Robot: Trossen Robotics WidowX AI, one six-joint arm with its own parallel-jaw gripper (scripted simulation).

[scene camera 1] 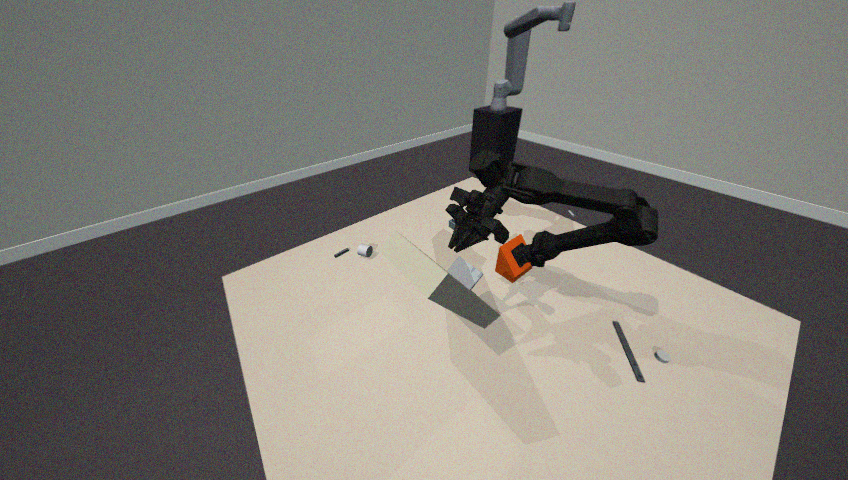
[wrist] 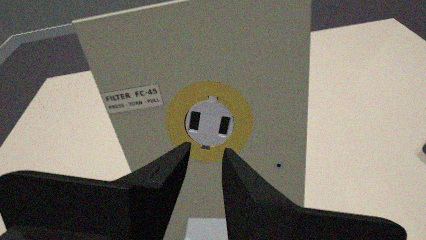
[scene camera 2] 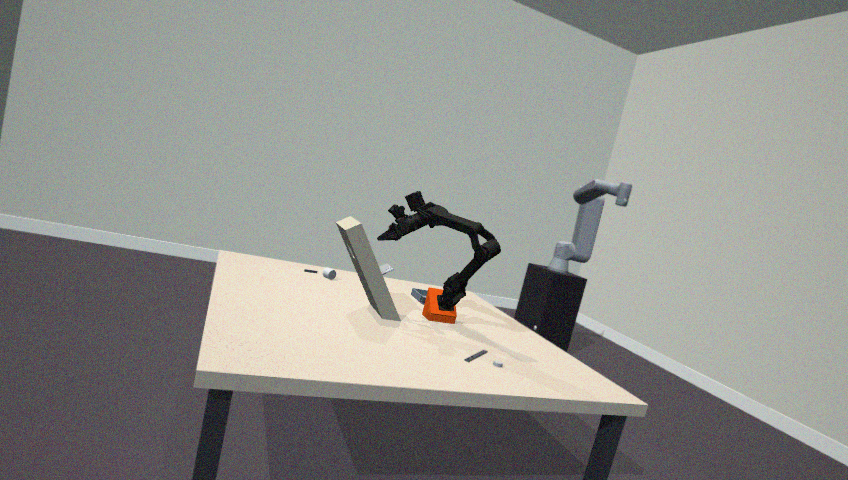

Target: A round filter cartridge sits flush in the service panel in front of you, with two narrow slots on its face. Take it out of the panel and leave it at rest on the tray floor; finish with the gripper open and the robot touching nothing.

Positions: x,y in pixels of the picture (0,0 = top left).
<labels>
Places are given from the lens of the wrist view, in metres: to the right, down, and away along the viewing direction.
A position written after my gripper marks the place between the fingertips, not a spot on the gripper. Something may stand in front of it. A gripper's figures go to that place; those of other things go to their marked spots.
my gripper (wrist: pixel 207 151): 0.00, 0.02, 0.11
round filter cartridge (wrist: pixel 209 122): 0.00, 0.00, 0.16
service panel (wrist: pixel 150 70): -0.05, -0.04, 0.14
</labels>
